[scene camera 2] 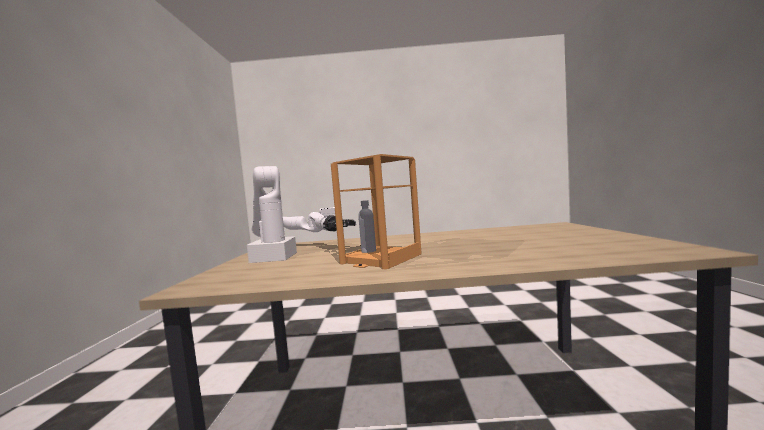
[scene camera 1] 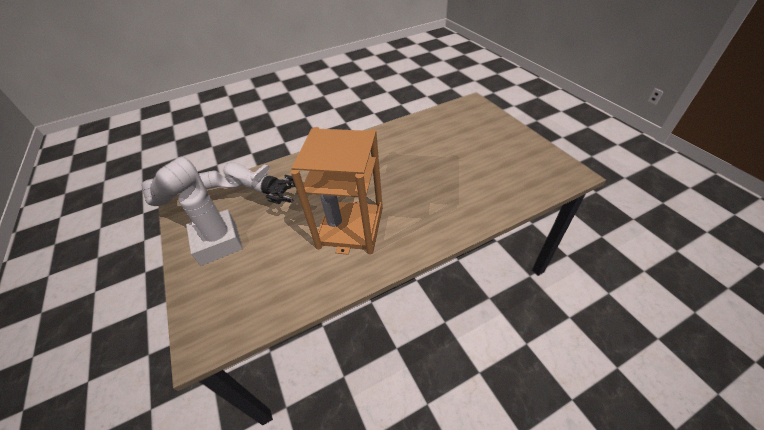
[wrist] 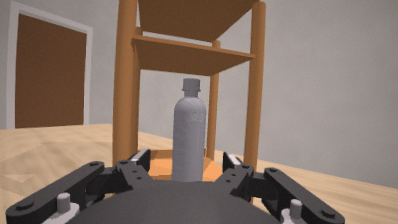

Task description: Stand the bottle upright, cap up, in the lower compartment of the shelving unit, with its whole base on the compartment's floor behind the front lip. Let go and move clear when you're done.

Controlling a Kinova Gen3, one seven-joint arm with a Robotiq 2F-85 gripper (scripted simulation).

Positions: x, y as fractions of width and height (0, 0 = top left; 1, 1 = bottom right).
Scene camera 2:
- grey bottle: 0.48, 0.51
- shelving unit: 0.50, 0.60
